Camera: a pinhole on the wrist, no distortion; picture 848 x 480 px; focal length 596.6 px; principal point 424.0 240.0 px. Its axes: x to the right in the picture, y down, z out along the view. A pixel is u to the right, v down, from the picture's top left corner.
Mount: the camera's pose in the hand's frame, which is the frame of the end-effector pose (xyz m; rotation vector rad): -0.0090 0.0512 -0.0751 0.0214 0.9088 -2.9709
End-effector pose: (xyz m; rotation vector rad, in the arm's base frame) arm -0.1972 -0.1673 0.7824 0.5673 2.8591 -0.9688
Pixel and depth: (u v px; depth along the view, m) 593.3 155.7 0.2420
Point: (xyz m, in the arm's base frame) -0.1517 -0.3210 0.7158
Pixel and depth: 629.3 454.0 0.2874
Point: -0.1773 -0.4079 0.8325
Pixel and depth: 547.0 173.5 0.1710
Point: -0.1697 -0.2495 0.7466
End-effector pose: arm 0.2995 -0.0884 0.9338 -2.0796 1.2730 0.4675
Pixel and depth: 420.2 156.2 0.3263
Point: 0.3845 0.0993 0.8105
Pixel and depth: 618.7 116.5 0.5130
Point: 0.3627 0.3574 0.7992
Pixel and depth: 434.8 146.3 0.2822
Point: 0.3596 0.0707 0.8341
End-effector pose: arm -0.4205 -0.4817 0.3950 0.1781 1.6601 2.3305
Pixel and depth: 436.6 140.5 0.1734
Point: -0.3819 -0.4023 0.4035
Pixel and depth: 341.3 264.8 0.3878
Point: -0.3749 -0.1984 0.3052
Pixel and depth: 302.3 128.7 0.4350
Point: -0.3888 -0.1206 0.3868
